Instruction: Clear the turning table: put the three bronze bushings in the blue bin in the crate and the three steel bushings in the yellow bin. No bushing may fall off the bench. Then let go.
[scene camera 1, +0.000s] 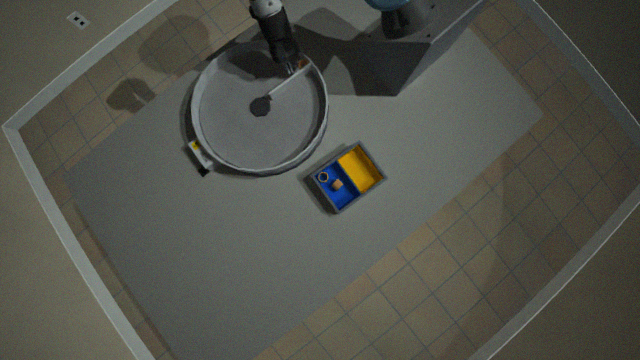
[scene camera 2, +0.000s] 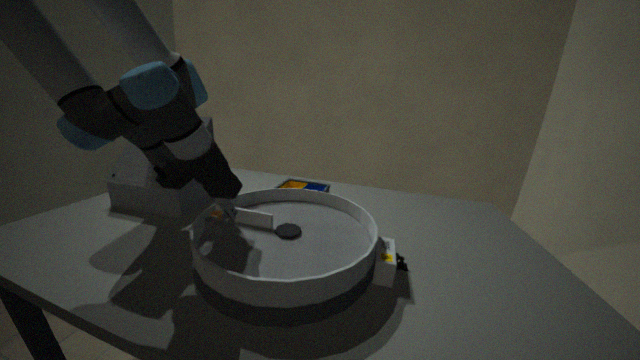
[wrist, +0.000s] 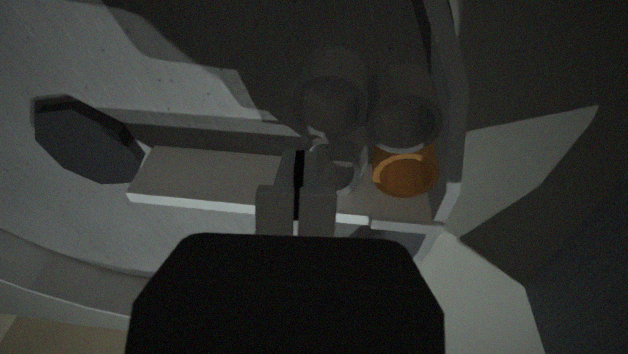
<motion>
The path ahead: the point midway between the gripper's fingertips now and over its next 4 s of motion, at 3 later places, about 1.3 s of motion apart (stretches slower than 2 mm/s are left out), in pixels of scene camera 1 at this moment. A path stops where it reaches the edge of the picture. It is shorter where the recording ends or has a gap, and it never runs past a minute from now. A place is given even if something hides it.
The gripper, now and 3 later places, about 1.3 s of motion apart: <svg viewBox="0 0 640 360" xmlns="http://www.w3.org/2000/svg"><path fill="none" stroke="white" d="M289 72L291 67L289 59L309 85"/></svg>
</motion>
